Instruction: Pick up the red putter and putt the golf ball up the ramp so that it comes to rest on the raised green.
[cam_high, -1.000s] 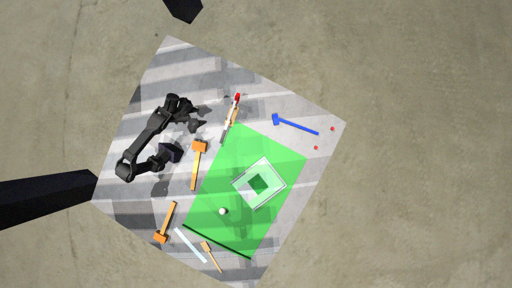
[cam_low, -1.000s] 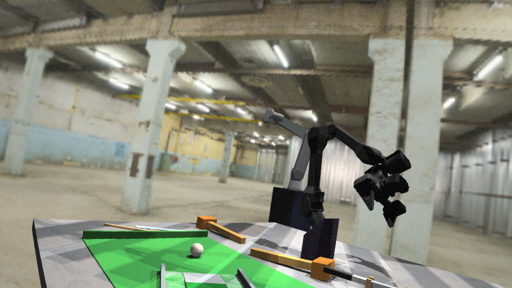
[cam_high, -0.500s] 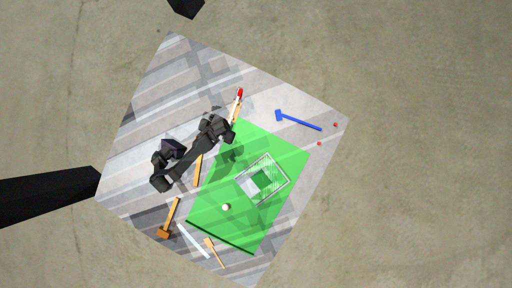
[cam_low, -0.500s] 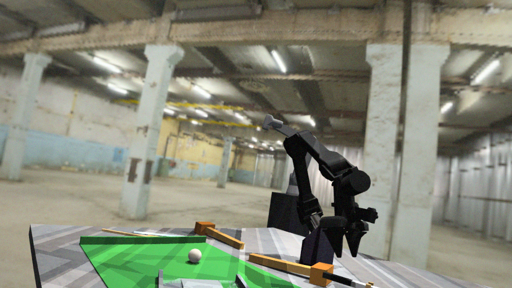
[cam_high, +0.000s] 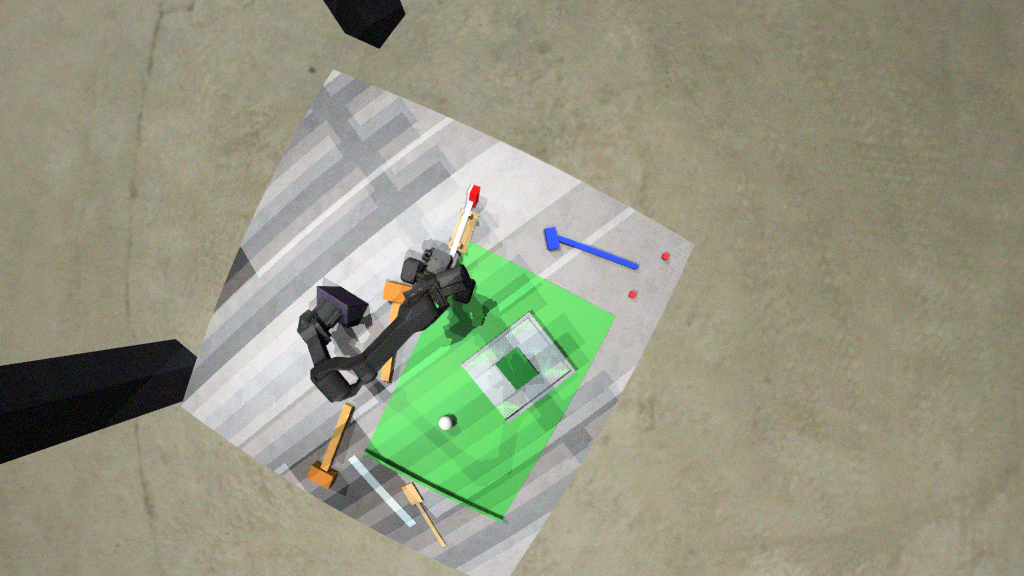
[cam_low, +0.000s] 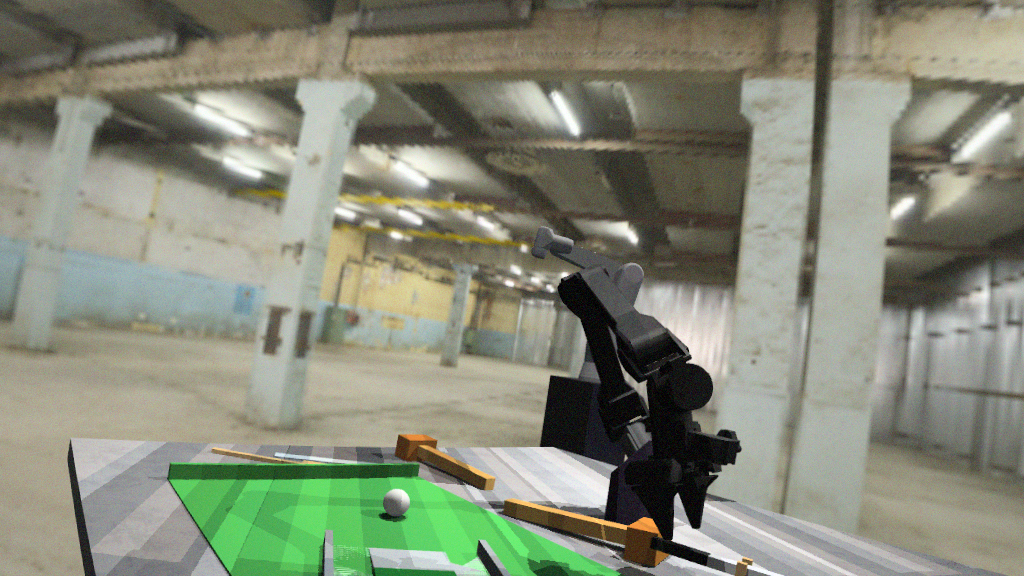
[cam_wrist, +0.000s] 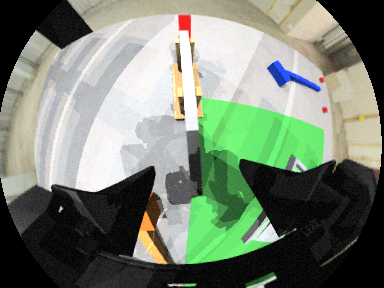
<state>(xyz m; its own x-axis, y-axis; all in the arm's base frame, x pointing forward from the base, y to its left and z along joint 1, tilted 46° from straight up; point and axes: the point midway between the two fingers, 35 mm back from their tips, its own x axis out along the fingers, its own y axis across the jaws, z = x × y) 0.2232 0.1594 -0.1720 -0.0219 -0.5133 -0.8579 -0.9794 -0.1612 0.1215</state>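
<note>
The red putter lies 110 mm to the left of my gripper tip, 30 mm below it and 30 mm behind it. The rest, counted from my gripper tip: white bar: 720 mm to the right, 150 mm ahead, 80 mm below; then blue putter: 310 mm ahead, 260 mm to the left, 70 mm below; then white golf ball: 380 mm to the right, 210 mm ahead, 60 mm below.
</note>
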